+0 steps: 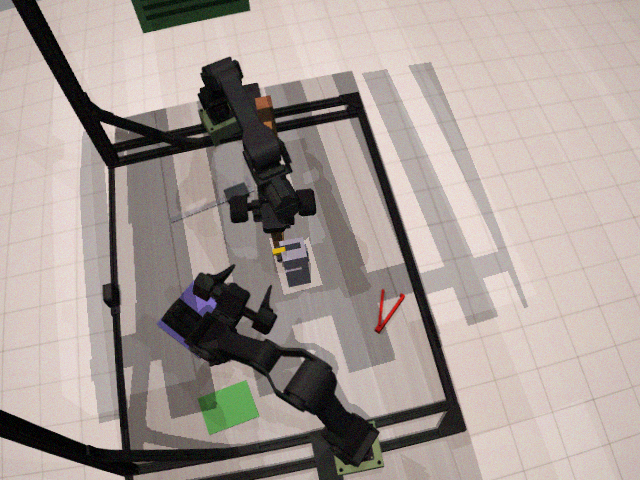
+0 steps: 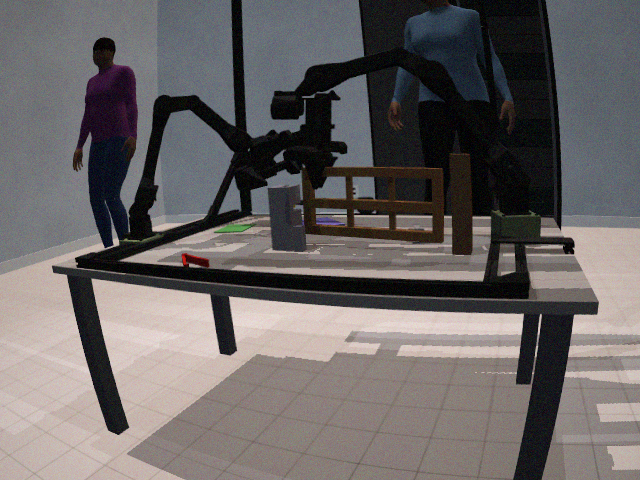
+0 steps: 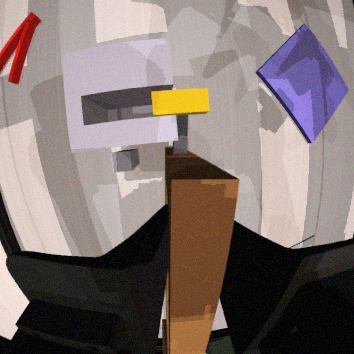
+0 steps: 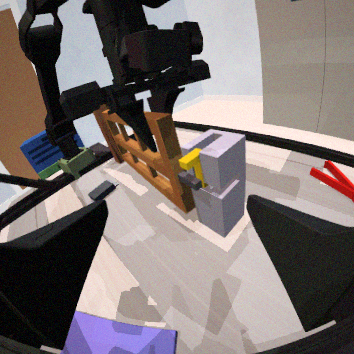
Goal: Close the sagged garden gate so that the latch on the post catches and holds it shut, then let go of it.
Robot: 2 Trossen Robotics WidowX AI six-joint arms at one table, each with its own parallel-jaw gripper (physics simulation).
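Frame: origin at the left arm's base, x right, y ahead, z up, level; metres.
Where they show: left gripper, fingertip midpoint: [image 2: 317, 188] [image 4: 160, 148]; right gripper, fingertip midpoint: [image 1: 252, 275] [image 2: 283, 177] [image 4: 178, 204]; left arm's base at its link origin: [image 1: 219, 114] [image 2: 515, 212] [image 4: 72, 154]; right arm's base at its link origin: [image 1: 356, 447] [image 2: 141, 237].
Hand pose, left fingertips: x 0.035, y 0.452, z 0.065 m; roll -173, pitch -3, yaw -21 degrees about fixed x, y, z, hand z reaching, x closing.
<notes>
Each offset is from my left fingertips to the top centre of the thing. "pt": to the spot under its first point.
The brown lattice gate @[dx -0.063, dy -0.078, dz +0.048 m] [image 2: 382, 172] [image 3: 202, 250] [image 4: 167, 137] stands upright between its wooden hinge post @[pt dx -0.143, dy -0.299, dz -0.028 m] [image 2: 461, 204] and the grey latch post @[pt dx -0.008, dy +0.089, dz +0.011 m] [image 1: 295, 254] [image 2: 283, 222] [image 3: 117, 65] [image 4: 227, 160]. A yellow latch piece @[pt dx +0.021, dy +0.061, dz +0.007 m] [image 1: 278, 251] [image 3: 180, 101] [image 4: 191, 158] sits at the latch post's side, close to the dark bar @[pt dx +0.018, dy +0.044, dz -0.026 m] [image 3: 181, 132] [image 4: 190, 179] on the gate's free end. Whether they engage cannot be told. My left gripper [image 3: 185, 210] [image 4: 160, 148] is shut on the gate's end upright, near its top. My right gripper [image 1: 252, 276] [image 4: 178, 204] is open and empty, apart from the gate and latch post.
A purple sheet @[dx +0.258, dy +0.058, dz -0.120 m] [image 1: 191, 297] [image 3: 302, 85] [image 4: 120, 332] lies below my right gripper. A green sheet @[dx +0.281, dy +0.289, dz -0.126 m] [image 1: 237, 408] [image 2: 233, 227] and a red V-shaped object @[pt dx -0.151, dy +0.273, dz -0.113 m] [image 1: 390, 312] [image 2: 195, 259] [image 3: 22, 47] also lie on the table. A black frame [image 1: 385, 196] borders the workspace.
</notes>
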